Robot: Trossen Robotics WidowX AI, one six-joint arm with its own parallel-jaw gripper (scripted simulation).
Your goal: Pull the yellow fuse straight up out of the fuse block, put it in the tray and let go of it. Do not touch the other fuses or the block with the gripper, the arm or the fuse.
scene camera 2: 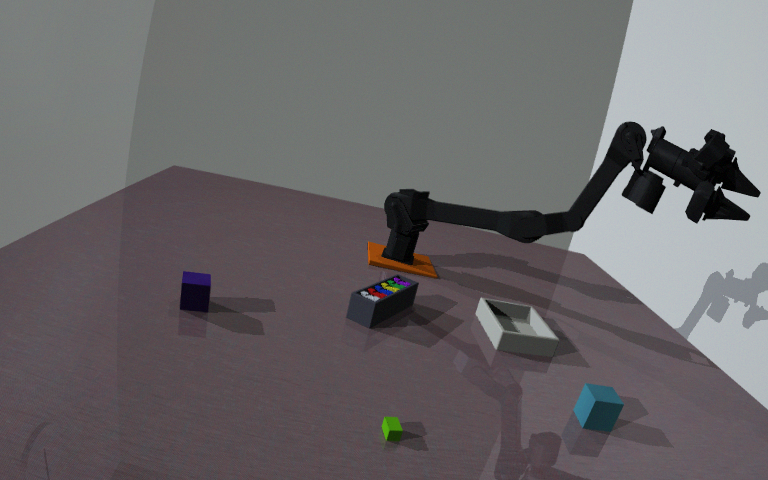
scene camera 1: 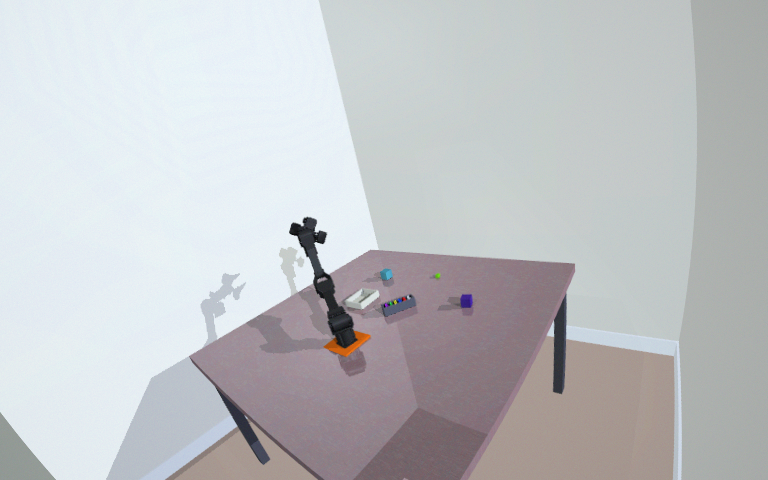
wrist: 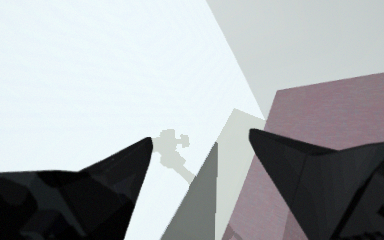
My gripper [wrist: 200, 137] is open and holds nothing. I also see a tray [scene camera 2: 511, 327].
